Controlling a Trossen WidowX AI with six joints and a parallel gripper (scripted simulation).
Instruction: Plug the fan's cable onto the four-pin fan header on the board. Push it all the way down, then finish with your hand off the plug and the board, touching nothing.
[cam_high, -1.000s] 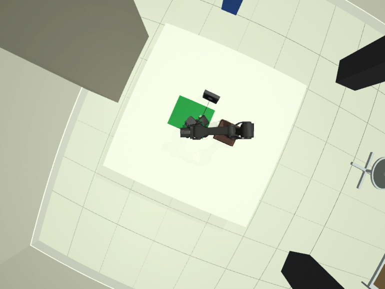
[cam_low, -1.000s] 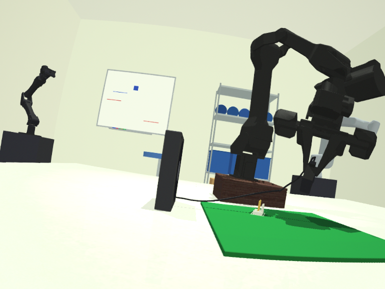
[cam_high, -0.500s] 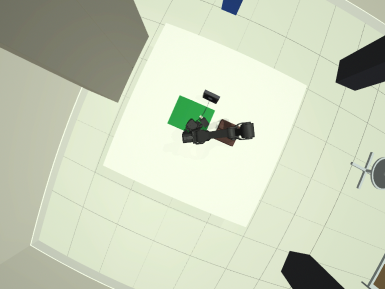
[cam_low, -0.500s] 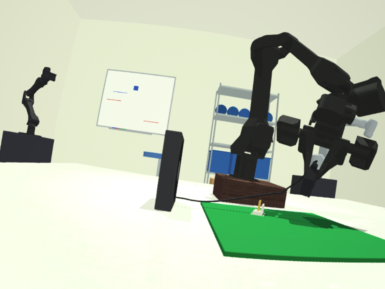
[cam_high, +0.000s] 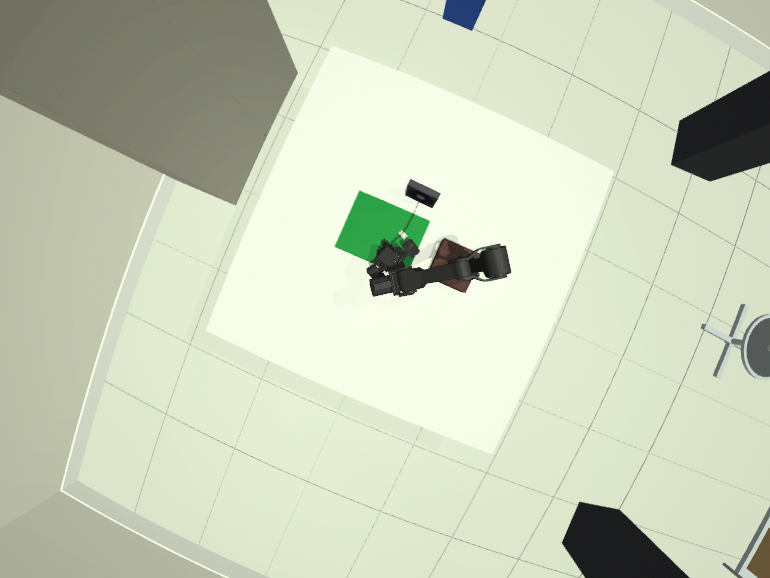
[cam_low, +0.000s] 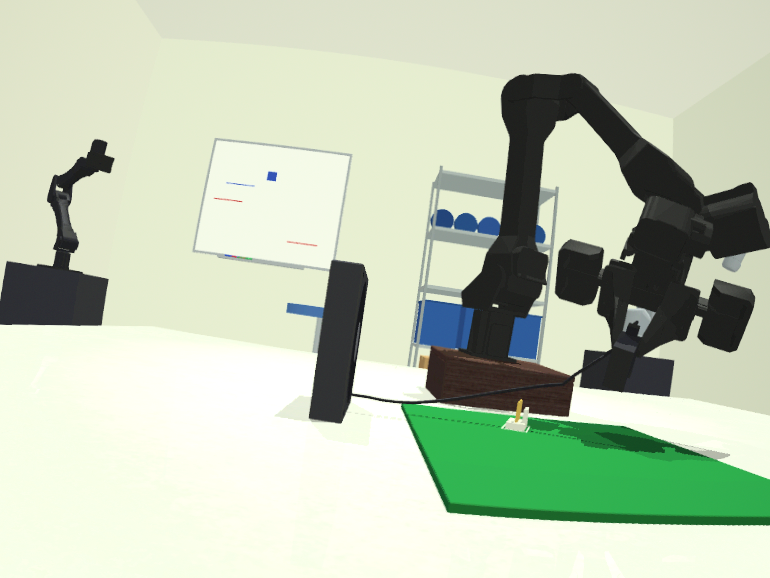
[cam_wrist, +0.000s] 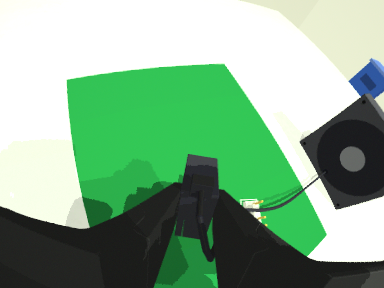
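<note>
Now: the green board 100 mm below my gripper tip, 50 mm to the right of it and 30 mm ahead of it. From my gripper tip the other things lie so: white four-pin fan header: 80 mm below, 70 mm to the right, 50 mm behind; then black plug: 10 mm below; then black fan: 220 mm to the right, 70 mm behind, 20 mm below.
</note>
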